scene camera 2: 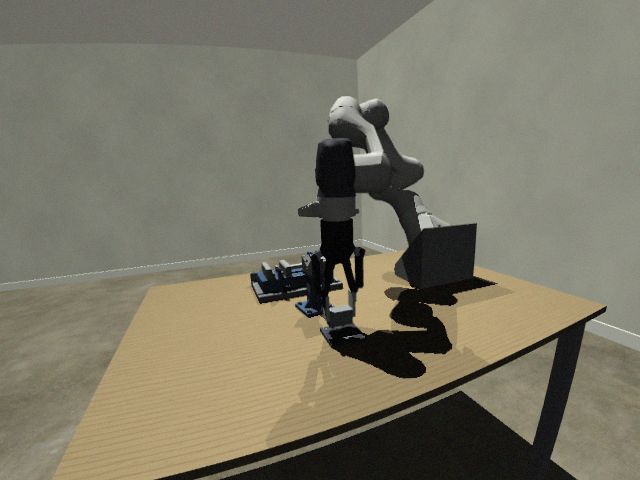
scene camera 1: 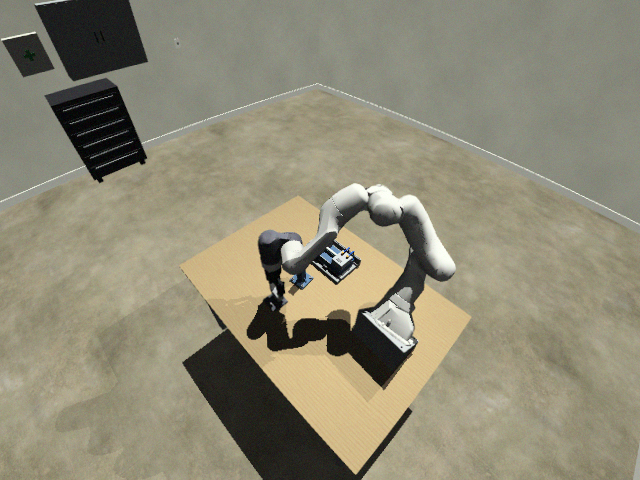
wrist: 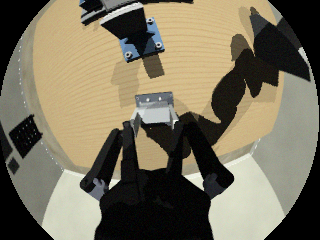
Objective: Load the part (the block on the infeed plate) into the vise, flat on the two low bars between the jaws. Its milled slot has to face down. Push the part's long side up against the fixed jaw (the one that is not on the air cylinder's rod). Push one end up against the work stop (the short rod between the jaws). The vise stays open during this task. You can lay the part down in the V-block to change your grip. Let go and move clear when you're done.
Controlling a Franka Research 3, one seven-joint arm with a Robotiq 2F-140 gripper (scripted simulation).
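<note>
I can see my gripper, which is at point(scene camera 2: 339, 317) and, in the wrist view as well, at point(wrist: 154, 112).
</note>
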